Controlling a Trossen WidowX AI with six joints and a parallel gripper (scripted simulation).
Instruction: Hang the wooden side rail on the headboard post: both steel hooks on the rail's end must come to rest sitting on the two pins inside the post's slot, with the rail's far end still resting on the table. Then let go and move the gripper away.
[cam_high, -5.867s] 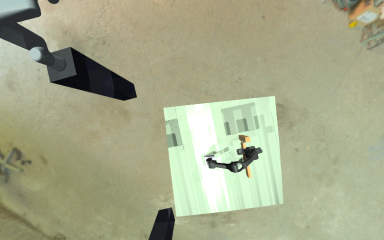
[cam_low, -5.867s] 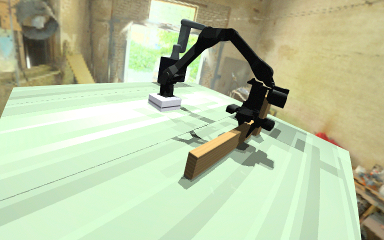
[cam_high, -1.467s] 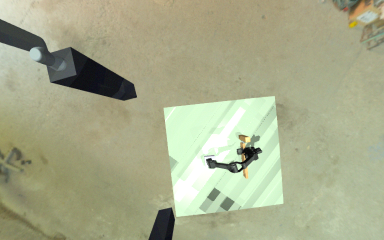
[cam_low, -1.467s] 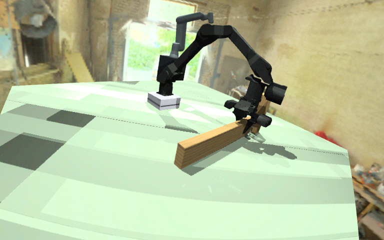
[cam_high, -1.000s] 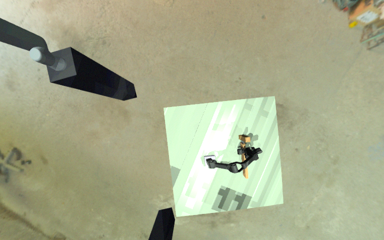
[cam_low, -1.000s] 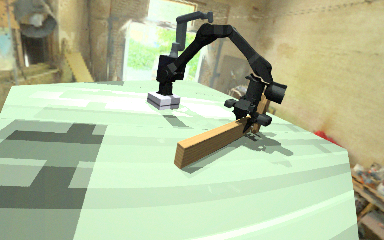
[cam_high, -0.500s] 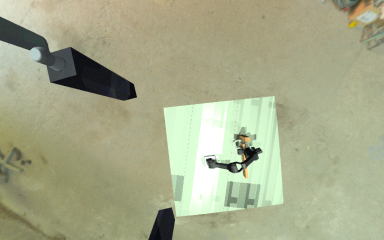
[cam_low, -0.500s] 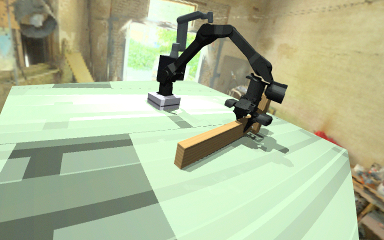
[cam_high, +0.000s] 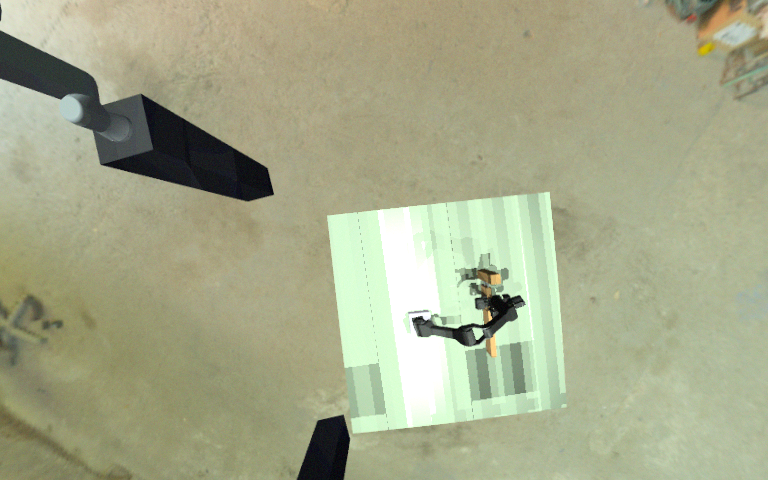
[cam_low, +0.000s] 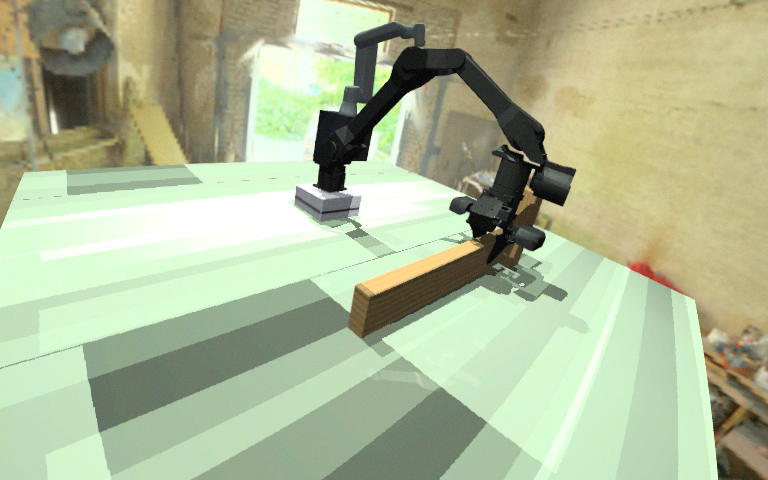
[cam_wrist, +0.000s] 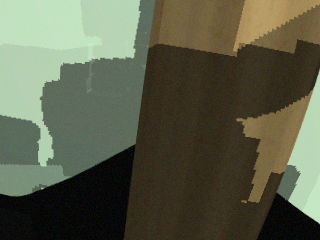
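Now: gripper tip 2 cm short of the headboard post, 13 cm to the right of it and 5 cm below it.
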